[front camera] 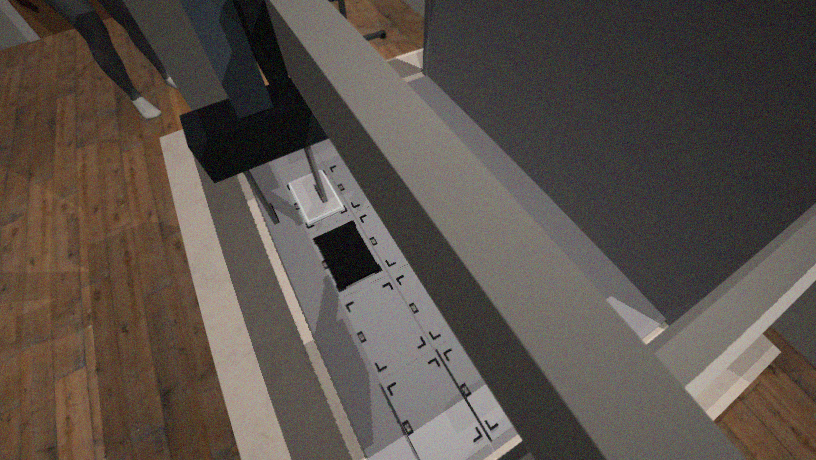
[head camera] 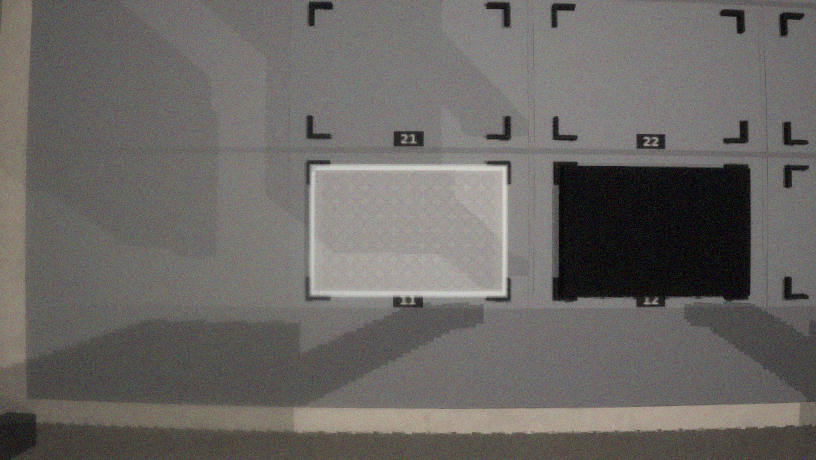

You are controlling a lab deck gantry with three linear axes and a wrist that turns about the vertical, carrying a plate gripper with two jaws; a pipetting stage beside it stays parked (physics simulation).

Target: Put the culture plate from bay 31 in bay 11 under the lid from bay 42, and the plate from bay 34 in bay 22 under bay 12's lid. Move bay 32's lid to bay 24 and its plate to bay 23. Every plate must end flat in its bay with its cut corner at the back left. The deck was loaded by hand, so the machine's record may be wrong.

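Pixels of known places: gripper, between the fingertips: (front camera: 298,204); robot's base, origin of its link: (front camera: 288,186) (head camera: 311,294).
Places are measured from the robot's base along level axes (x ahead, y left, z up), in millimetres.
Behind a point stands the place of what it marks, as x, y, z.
A pale, see-through culture plate (front camera: 308,208) @(93, 16, 14) (head camera: 408,228) @(64, 44, 14) with a bright rim and round wells lies flat within the corner marks of bay 11. A cut corner cannot be made out on it, nor whether a clear lid covers it. A flat black piece (front camera: 347,255) @(235, 43, 8) (head camera: 654,231) @(225, 43, 8) lies in bay 12; what is under it is hidden. My gripper (front camera: 300,210) @(194, -2, 160) is open in the front view, its two long jaws hanging apart over the bay 11 end of the deck, with no plate between them. The jaws do not show in the head view.
Corner marks and the labels of bay 21 (head camera: 408,138) @(64, 104, 0) and bay 22 (head camera: 650,141) @(228, 104, 0) show behind the front row. A thick grey gantry beam (front camera: 485,200) crosses the front view and hides the back rows. A pale rim (head camera: 514,418) @(139, -88, -10) edges the deck's front.
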